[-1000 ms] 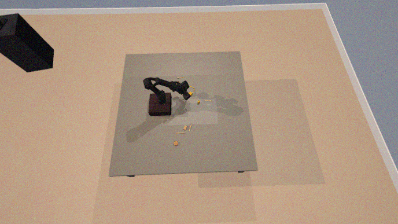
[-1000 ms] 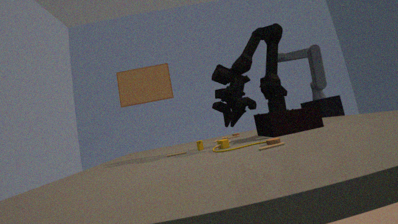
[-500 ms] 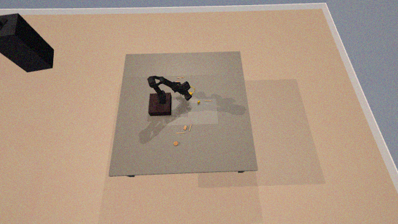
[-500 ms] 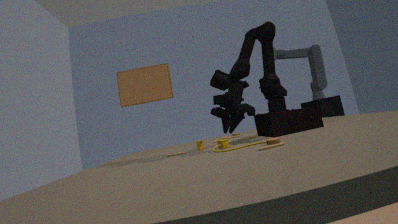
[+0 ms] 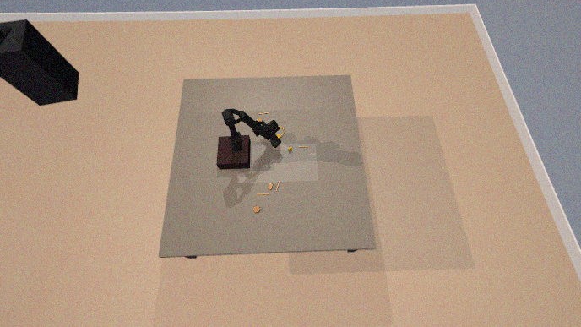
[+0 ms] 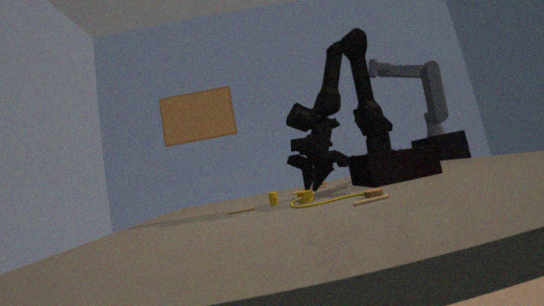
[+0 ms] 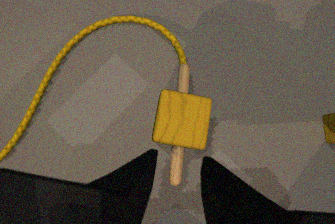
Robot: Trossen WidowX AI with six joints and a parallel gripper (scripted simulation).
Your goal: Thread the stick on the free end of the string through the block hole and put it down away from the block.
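Right now the thin wooden stick is 30 mm ahead of my gripper tip, 20 mm to the left of it and 10 mm below it. Also, from my gripper tip: round wooden button (170 mm to the left, 80 mm behind, 20 mm below).
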